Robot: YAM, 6 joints.
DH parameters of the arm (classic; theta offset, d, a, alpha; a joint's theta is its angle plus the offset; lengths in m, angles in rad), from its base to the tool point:
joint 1: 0 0.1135 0.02 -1.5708
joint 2: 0 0 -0.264 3.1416
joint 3: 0.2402 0 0.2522 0
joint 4: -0.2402 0 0.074 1.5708
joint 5: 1.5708 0 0 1.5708
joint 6: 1.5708 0.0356 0 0
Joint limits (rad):
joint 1: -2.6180..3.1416
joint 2: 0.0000..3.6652
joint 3: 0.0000..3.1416
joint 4: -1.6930..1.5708
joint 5: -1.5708..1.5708
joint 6: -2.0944..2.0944
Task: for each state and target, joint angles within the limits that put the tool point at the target. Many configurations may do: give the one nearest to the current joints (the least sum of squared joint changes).
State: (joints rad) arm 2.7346 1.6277 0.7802 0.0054 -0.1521 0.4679
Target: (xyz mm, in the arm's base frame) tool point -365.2 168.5 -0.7
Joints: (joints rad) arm 2.6977 2.3472 1.1428 0.1440 -0.1318 0.4679
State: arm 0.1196 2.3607 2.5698 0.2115 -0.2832 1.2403
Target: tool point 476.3 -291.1 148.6
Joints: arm -0.5654 2.4629 1.9353 -0.0498 -0.2661 1.2403
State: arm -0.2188 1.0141 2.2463 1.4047 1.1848 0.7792
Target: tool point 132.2 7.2 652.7
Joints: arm 0.2970 1.4720 2.0940 1.2837 1.1045 0.7792
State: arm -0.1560 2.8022 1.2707 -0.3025 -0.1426 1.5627
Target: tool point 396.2 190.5 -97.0
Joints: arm 0.4333 2.7600 1.5872 -0.1730 -0.1846 1.5627
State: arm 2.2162 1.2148 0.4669 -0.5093 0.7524 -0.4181
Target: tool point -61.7 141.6 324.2
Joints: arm 2.1489 0.7285 0.7989 -0.5120 0.8065 -0.4181
